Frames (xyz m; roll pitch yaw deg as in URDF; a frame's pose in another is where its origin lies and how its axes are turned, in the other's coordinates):
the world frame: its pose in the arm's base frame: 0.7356 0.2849 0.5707 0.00 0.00 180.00
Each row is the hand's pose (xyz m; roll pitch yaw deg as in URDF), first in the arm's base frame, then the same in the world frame.
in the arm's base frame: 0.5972 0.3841 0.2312 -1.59 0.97 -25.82
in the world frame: 0.1384 -0.0992 -0.3395 -1.59 0.97 154.18
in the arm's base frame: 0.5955 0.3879 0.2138 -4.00 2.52 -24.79
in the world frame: 0.1401 -0.1030 -0.3569 -4.00 2.52 155.21
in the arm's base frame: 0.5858 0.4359 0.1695 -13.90 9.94 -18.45
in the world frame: 0.1498 -0.1510 -0.4012 -13.90 9.94 161.55
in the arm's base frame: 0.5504 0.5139 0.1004 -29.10 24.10 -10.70
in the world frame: 0.1852 -0.2290 -0.4703 -29.10 24.10 169.30
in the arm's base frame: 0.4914 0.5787 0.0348 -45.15 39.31 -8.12
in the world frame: 0.2442 -0.2938 -0.5359 -45.15 39.31 171.88
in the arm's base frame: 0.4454 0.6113 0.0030 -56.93 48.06 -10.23
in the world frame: 0.2902 -0.3264 -0.5677 -56.93 48.06 169.77
